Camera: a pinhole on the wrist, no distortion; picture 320 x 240 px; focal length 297.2 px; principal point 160.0 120.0 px. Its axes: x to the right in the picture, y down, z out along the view. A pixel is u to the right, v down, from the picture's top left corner.
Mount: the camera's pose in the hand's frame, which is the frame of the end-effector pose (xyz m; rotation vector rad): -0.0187 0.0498 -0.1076 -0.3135 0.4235 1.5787
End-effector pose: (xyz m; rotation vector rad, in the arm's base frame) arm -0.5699 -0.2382 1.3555 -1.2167 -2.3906 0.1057
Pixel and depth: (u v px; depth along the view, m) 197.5 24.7 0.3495
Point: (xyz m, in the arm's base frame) -0.5143 0.0235 1.1721
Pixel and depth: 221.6 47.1 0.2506
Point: -0.4772 -0.0561 1.2405
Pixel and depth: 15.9 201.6 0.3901
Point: -0.6240 -0.2330 1.0100
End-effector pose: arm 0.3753 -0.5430 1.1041 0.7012 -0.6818 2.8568
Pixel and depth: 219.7 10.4 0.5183
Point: 0.2380 -1.0132 1.2754
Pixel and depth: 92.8 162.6 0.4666
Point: 0.5334 -0.8540 1.2991
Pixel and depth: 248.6 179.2 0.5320
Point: 0.4958 -1.0639 1.1258
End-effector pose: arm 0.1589 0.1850 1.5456 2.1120 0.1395 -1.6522
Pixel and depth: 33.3 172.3 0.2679
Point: 0.0040 0.0573 1.5731
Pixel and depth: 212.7 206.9 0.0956
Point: 0.2098 0.1086 1.6208
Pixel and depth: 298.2 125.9 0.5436
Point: 0.1009 -0.3847 1.6583
